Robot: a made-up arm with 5 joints. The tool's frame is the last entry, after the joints. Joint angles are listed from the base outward. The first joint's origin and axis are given. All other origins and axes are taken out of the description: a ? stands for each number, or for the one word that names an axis. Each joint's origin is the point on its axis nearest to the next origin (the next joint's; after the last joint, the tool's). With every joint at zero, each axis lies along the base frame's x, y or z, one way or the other. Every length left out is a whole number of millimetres.
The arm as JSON. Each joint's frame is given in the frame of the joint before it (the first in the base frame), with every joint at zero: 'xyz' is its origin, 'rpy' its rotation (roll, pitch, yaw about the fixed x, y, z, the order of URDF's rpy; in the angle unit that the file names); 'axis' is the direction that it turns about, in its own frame. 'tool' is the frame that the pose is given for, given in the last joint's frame.
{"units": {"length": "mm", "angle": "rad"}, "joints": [
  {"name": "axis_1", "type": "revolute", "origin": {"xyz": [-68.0, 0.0, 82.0], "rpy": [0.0, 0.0, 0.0]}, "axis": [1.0, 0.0, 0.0]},
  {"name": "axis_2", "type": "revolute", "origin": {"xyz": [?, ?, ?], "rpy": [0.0, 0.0, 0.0]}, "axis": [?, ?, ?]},
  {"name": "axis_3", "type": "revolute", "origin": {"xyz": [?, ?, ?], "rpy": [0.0, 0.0, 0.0]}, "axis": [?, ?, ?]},
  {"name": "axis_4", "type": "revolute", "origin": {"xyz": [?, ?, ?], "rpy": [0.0, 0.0, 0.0]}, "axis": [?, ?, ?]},
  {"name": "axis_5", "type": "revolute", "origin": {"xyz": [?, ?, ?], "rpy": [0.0, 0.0, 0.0]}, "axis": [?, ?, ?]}
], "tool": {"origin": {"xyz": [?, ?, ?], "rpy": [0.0, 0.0, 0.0]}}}
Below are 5 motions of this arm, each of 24 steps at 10 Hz.
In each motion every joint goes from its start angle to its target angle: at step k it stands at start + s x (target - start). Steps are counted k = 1, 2, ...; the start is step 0. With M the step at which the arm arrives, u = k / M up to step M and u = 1 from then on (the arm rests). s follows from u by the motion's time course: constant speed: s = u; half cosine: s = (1 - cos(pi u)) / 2; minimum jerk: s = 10 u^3 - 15 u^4 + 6 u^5.
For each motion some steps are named. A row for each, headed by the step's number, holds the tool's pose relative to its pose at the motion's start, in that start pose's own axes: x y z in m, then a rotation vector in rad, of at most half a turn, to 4 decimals.
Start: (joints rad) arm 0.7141 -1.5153 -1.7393 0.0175 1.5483
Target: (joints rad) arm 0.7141 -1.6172 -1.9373 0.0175 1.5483
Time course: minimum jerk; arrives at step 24
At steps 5, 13, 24:
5: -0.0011 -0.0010 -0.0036 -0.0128 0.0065 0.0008
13: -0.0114 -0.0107 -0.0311 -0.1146 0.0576 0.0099
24: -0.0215 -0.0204 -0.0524 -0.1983 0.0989 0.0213

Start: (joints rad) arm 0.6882 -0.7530 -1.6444 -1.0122 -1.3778
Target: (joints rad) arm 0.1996 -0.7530 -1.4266 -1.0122 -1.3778
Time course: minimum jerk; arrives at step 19
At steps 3, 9, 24:
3: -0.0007 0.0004 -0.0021 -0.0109 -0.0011 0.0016
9: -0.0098 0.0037 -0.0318 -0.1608 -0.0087 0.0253
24: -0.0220 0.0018 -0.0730 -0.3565 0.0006 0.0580

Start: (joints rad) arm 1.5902 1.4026 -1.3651 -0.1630 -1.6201
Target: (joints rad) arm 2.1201 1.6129 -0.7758 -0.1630 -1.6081
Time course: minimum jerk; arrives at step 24
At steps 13, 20, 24:
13: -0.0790 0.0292 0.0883 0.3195 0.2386 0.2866
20: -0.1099 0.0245 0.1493 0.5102 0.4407 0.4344
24: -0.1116 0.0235 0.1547 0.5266 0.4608 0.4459

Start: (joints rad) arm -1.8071 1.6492 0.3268 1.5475 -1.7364
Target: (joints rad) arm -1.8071 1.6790 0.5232 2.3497 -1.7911
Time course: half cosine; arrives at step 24
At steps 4, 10, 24:
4: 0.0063 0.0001 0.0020 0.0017 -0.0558 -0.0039
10: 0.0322 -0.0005 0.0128 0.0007 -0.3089 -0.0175
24: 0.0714 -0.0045 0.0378 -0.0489 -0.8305 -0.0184

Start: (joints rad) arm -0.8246 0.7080 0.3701 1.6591 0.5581
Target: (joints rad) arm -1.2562 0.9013 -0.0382 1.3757 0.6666
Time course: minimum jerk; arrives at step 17
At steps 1, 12, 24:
1: 0.0003 0.0000 0.0000 -0.0002 -0.0011 -0.0008
12: 0.1219 -0.0506 -0.0130 -0.2160 -0.4564 -0.3847
24: 0.1425 -0.0683 -0.0140 -0.2791 -0.5248 -0.4584

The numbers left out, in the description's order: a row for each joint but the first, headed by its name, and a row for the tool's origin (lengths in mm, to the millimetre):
axis_2: xyz 0.0 -50.0 10.0, axis 0.0 1.0 0.0
axis_3: xyz 74.0 0.0 56.0, axis 1.0 0.0 0.0
axis_4: xyz 0.0 15.0 32.0, axis 0.0 0.0 -1.0
axis_5: xyz 29.0 -8.0 0.0, axis -1.0 0.0 0.0
tool: xyz 0.0 259.0 -95.0

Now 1 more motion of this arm.
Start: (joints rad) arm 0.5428 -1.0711 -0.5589 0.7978 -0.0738
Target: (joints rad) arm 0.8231 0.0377 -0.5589 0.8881 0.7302
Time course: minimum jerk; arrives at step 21
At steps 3, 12, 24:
3: -0.0024 -0.0018 -0.0114 -0.0343 0.0200 0.0055
12: -0.1465 -0.1488 -0.2069 -0.8831 0.5102 0.3171
24: -0.2379 -0.2838 -0.1979 -1.3213 0.7408 0.6792

